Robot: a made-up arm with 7 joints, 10 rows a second.
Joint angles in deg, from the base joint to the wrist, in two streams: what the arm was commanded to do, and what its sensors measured. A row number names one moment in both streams.
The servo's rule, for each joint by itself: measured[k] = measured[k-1] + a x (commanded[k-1-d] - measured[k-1]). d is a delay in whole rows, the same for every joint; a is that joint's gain. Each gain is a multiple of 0.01, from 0.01 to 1. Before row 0 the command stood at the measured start. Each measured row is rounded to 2 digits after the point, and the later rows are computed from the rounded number. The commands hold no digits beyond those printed.
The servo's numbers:
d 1
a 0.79 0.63 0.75 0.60 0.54 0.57 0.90
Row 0, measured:
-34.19, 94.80, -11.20, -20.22, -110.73, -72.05, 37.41
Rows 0 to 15, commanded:
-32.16, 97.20, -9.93, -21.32, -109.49, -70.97, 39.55
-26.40, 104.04, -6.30, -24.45, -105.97, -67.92, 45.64
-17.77, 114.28, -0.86, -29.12, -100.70, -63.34, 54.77
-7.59, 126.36, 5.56, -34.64, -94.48, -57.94, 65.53
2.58, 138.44, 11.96, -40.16, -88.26, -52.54, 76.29
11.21, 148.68, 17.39, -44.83, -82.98, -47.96, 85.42
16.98, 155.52, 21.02, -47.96, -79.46, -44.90, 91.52
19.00, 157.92, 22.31, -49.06, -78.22, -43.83, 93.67
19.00, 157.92, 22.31, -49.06, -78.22, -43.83, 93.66
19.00, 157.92, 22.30, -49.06, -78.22, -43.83, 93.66
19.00, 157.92, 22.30, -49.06, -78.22, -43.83, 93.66
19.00, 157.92, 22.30, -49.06, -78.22, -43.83, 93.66
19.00, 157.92, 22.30, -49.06, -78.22, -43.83, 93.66
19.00, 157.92, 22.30, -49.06, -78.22, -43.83, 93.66
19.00, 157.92, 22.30, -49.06, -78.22, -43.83, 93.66
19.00, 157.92, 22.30, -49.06, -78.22, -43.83, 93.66
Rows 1 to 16, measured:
-34.19, 94.80, -11.20, -20.22, -110.73, -72.05, 37.41
-32.59, 96.31, -10.25, -20.88, -110.06, -71.43, 39.34
-27.70, 101.18, -7.29, -23.02, -107.85, -69.43, 45.01
-19.86, 109.43, -2.47, -26.68, -103.99, -65.96, 53.79
-10.17, 120.10, 3.55, -31.46, -98.85, -61.39, 64.36
-0.10, 131.65, 9.86, -36.68, -93.13, -56.35, 75.10
8.83, 142.38, 15.51, -41.57, -87.65, -51.57, 84.39
15.27, 150.66, 19.64, -45.40, -83.23, -47.77, 90.81
18.22, 155.23, 21.64, -47.60, -80.52, -45.52, 93.38
18.84, 156.92, 22.14, -48.48, -79.28, -44.56, 93.63
18.97, 157.55, 22.26, -48.83, -78.71, -44.14, 93.66
18.99, 157.78, 22.29, -48.97, -78.45, -43.96, 93.66
19.00, 157.87, 22.30, -49.02, -78.33, -43.89, 93.66
19.00, 157.90, 22.30, -49.04, -78.27, -43.86, 93.66
19.00, 157.91, 22.30, -49.05, -78.24, -43.84, 93.66
19.00, 157.92, 22.30, -49.06, -78.23, -43.83, 93.66

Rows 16 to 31, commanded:
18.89, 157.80, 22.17, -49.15, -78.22, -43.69, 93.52
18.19, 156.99, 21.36, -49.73, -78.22, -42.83, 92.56
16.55, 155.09, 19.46, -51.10, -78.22, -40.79, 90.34
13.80, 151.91, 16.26, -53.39, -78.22, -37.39, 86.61
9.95, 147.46, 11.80, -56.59, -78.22, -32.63, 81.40
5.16, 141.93, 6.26, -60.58, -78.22, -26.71, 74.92
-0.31, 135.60, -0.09, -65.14, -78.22, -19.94, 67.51
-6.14, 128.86, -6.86, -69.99, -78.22, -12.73, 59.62
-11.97, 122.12, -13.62, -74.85, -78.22, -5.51, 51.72
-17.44, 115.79, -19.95, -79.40, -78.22, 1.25, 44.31
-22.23, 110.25, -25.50, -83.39, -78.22, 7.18, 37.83
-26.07, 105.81, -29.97, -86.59, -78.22, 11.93, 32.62
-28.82, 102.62, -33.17, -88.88, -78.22, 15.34, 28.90
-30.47, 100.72, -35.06, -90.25, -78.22, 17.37, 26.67
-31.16, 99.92, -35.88, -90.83, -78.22, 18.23, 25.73
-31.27, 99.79, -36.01, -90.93, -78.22, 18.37, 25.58
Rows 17 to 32, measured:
19.00, 157.92, 22.30, -49.06, -78.22, -43.83, 93.66
18.91, 157.84, 22.20, -49.11, -78.22, -43.75, 93.53
18.34, 157.30, 21.57, -49.48, -78.22, -43.23, 92.66
16.93, 155.91, 19.99, -50.45, -78.22, -41.84, 90.57
14.46, 153.39, 17.19, -52.21, -78.22, -39.30, 87.01
10.90, 149.65, 13.15, -54.84, -78.22, -35.50, 81.96
6.37, 144.79, 7.98, -58.28, -78.22, -30.49, 75.62
1.09, 139.00, 1.93, -62.40, -78.22, -24.48, 68.32
-4.62, 132.61, -4.66, -66.95, -78.22, -17.78, 60.49
-10.43, 126.00, -11.38, -71.69, -78.22, -10.79, 52.60
-15.97, 119.57, -17.81, -76.32, -78.22, -3.93, 45.14
-20.92, 113.70, -23.58, -80.56, -78.22, 2.40, 38.56
-24.99, 108.73, -28.37, -84.18, -78.22, 7.83, 33.21
-28.02, 104.88, -31.97, -87.00, -78.22, 12.11, 29.33
-29.96, 102.26, -34.29, -88.95, -78.22, 15.11, 26.94
-30.91, 100.79, -35.48, -90.08, -78.22, 16.89, 25.85

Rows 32 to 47, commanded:
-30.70, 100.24, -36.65, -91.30, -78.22, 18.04, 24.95
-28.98, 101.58, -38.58, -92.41, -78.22, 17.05, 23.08
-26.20, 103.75, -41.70, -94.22, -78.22, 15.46, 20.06
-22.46, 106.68, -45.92, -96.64, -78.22, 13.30, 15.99
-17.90, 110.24, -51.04, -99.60, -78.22, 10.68, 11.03
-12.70, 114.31, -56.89, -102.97, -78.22, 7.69, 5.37
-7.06, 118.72, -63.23, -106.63, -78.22, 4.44, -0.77
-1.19, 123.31, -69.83, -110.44, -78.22, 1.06, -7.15
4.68, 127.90, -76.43, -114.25, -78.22, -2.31, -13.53
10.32, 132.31, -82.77, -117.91, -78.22, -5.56, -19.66
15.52, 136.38, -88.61, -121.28, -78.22, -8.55, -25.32
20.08, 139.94, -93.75, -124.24, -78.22, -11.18, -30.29
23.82, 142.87, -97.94, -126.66, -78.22, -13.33, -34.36
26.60, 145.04, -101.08, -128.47, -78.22, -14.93, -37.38
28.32, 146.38, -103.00, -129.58, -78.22, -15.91, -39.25
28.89, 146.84, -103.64, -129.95, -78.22, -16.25, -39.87
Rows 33 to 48, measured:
-31.19, 100.16, -35.88, -90.59, -78.22, 17.73, 25.61
-30.80, 100.21, -36.46, -91.02, -78.22, 17.91, 25.02
-29.36, 101.07, -38.05, -91.85, -78.22, 17.42, 23.27
-26.86, 102.76, -40.79, -93.27, -78.22, 16.30, 20.38
-23.38, 105.23, -44.64, -95.29, -78.22, 14.59, 16.43
-19.05, 108.39, -49.44, -97.88, -78.22, 12.36, 11.57
-14.03, 112.12, -55.03, -100.93, -78.22, 9.70, 5.99
-8.52, 116.28, -61.18, -104.35, -78.22, 6.70, -0.09
-2.73, 120.71, -67.67, -108.00, -78.22, 3.49, -6.44
3.12, 125.24, -74.24, -111.75, -78.22, 0.18, -12.82
8.81, 129.69, -80.64, -115.45, -78.22, -3.09, -18.98
14.11, 133.90, -86.62, -118.95, -78.22, -6.20, -24.69
18.83, 137.71, -91.97, -122.12, -78.22, -9.04, -29.73
22.77, 140.96, -96.45, -124.84, -78.22, -11.49, -33.90
25.80, 143.53, -99.92, -127.02, -78.22, -13.45, -37.03
27.79, 145.33, -102.23, -128.56, -78.22, -14.85, -39.03

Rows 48 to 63, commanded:
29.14, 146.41, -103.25, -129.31, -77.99, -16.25, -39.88
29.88, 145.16, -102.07, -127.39, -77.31, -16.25, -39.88
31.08, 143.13, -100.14, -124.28, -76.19, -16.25, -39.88
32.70, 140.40, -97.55, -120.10, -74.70, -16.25, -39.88
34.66, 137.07, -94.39, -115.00, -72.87, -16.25, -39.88
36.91, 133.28, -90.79, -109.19, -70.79, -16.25, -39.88
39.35, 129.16, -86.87, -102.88, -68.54, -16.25, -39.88
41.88, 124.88, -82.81, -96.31, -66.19, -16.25, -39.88
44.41, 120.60, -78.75, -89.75, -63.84, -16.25, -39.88
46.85, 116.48, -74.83, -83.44, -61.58, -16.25, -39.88
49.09, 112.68, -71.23, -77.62, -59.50, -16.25, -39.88
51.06, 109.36, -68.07, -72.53, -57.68, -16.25, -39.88
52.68, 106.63, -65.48, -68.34, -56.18, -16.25, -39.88
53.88, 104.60, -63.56, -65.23, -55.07, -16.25, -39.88
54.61, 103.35, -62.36, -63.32, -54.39, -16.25, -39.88
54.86, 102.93, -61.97, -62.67, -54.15, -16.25, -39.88
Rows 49 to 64, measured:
28.66, 146.28, -103.29, -129.39, -78.22, -15.65, -39.79
29.04, 146.36, -103.26, -129.34, -78.10, -15.99, -39.87
29.70, 145.60, -102.37, -128.17, -77.67, -16.14, -39.88
30.79, 144.04, -100.70, -125.84, -76.87, -16.20, -39.88
32.30, 141.75, -98.34, -122.40, -75.70, -16.23, -39.88
34.16, 138.80, -95.38, -117.96, -74.17, -16.24, -39.88
36.33, 135.32, -91.94, -112.70, -72.34, -16.25, -39.88
38.72, 131.44, -88.14, -106.81, -70.29, -16.25, -39.88
41.22, 127.31, -84.14, -100.51, -68.08, -16.25, -39.88
43.74, 123.08, -80.10, -94.05, -65.79, -16.25, -39.88
46.20, 118.92, -76.15, -87.68, -63.52, -16.25, -39.88
48.48, 114.99, -72.46, -81.64, -61.35, -16.25, -39.88
50.52, 111.44, -69.17, -76.17, -59.37, -16.25, -39.88
52.23, 108.41, -66.40, -71.47, -57.65, -16.25, -39.88
53.53, 106.01, -64.27, -67.73, -56.26, -16.25, -39.88
54.38, 104.33, -62.84, -65.08, -55.25, -16.25, -39.88

